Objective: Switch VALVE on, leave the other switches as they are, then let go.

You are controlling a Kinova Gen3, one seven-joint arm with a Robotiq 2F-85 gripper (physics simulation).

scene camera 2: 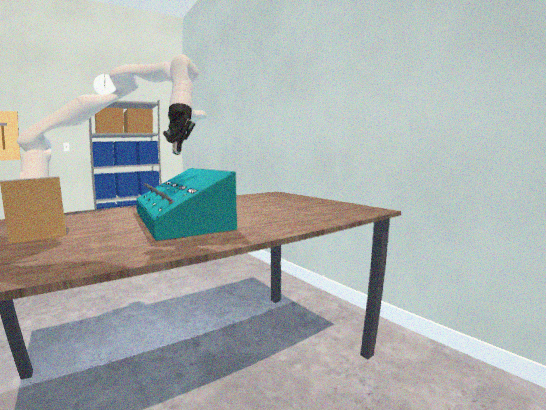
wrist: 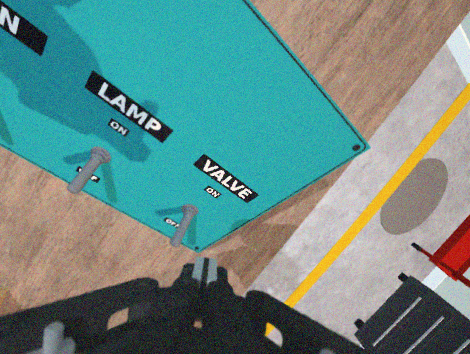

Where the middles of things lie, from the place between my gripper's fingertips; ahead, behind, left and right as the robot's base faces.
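I find my hand 16 cm above the teal switch console (scene camera 2: 203,201). My hand is also 8 cm short of the console and 15 cm to the right of it.
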